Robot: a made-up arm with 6 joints.
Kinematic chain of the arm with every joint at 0, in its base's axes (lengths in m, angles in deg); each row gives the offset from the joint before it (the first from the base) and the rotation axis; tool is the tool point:
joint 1: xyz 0 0 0.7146 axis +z
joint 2: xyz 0.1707 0 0 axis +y
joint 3: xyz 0 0 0.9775 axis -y
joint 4: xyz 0 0 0.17 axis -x
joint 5: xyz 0.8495 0 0 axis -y
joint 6: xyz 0.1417 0 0 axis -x
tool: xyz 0 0 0
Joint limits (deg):
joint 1: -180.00..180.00
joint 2: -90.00..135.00
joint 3: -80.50..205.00
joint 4: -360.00..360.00
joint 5: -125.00..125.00
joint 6: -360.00..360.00
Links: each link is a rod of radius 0.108 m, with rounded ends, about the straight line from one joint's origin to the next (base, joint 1, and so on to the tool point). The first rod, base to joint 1, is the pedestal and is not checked.
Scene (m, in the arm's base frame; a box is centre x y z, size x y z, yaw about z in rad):
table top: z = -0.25
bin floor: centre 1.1 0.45 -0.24 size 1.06 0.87 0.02 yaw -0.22
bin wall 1: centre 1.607 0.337 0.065 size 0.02 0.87 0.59 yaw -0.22
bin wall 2: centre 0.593 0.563 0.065 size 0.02 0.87 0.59 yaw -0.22
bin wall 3: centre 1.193 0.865 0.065 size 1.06 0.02 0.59 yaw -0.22
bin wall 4: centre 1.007 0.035 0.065 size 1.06 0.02 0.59 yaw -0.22
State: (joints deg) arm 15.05 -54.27 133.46 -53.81 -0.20 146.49
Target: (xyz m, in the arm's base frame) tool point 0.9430 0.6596 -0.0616
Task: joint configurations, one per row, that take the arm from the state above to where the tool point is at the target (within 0.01 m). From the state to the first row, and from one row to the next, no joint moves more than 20 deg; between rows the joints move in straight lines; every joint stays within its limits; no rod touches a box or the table.
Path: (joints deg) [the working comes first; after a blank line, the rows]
Joints at the target: 33.68 76.90 -20.06 -50.17 -13.81 146.49
Straight joint move there: touches bin wall 3.

1: 17.08 -44.22 114.40 -53.30 -2.23 146.49
2: 19.10 -34.17 95.34 -52.79 -4.26 146.49
3: 21.13 -24.11 76.29 -52.28 -6.28 146.49
4: 23.15 -14.06 57.23 -51.77 -8.31 146.49
5: 25.18 -4.01 38.17 -51.27 -10.34 146.49
6: 27.20 6.04 19.11 -50.76 -12.37 146.49
7: 29.23 16.10 0.05 -50.25 -14.40 146.49
8: 31.25 26.15 -19.01 -49.74 -16.43 146.49
9: 33.28 36.20 -38.06 -49.23 -18.45 146.49
10: 33.41 49.77 -32.06 -49.54 -16.90 146.49
11: 33.55 63.33 -26.06 -49.85 -15.36 146.49
12: 33.68 76.90 -20.06 -50.17 -13.81 146.49

